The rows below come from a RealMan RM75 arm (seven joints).
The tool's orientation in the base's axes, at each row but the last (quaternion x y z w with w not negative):
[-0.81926 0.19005 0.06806 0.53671]
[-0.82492 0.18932 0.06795 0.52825]
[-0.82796 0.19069 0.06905 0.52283]
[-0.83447 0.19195 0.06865 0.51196]
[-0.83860 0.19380 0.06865 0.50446]
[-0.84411 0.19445 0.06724 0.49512]
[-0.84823 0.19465 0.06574 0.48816]
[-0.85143 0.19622 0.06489 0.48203]
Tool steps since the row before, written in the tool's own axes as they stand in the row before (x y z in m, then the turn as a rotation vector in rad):
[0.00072 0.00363 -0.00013 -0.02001 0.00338 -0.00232]
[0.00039 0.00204 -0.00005 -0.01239 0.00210 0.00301]
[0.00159 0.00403 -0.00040 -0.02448 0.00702 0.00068]
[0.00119 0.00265 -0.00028 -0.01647 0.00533 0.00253]
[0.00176 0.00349 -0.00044 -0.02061 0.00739 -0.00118]
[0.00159 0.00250 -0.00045 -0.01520 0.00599 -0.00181]
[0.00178 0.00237 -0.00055 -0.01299 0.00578 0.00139]
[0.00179 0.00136 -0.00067 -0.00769 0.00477 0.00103]
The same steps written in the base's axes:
[-0.00075 -0.00157 -0.00327 -0.01989 0.00148 0.00439]
[-0.00043 -0.00089 -0.00183 -0.01193 0.00490 0.00079]
[-0.00014 -0.00228 -0.00370 -0.02513 0.00390 0.00149]
[0.00003 -0.00161 -0.00243 -0.01698 0.00420 -0.00047]
[0.00020 -0.00229 -0.00319 -0.02188 0.00117 0.00092]
[0.00043 -0.00189 -0.00229 -0.01642 -0.00018 0.00071]
[0.00065 -0.00200 -0.00216 -0.01406 0.00206 -0.00144]
[0.00104 -0.00168 -0.00127 -0.00884 0.00077 -0.00203]

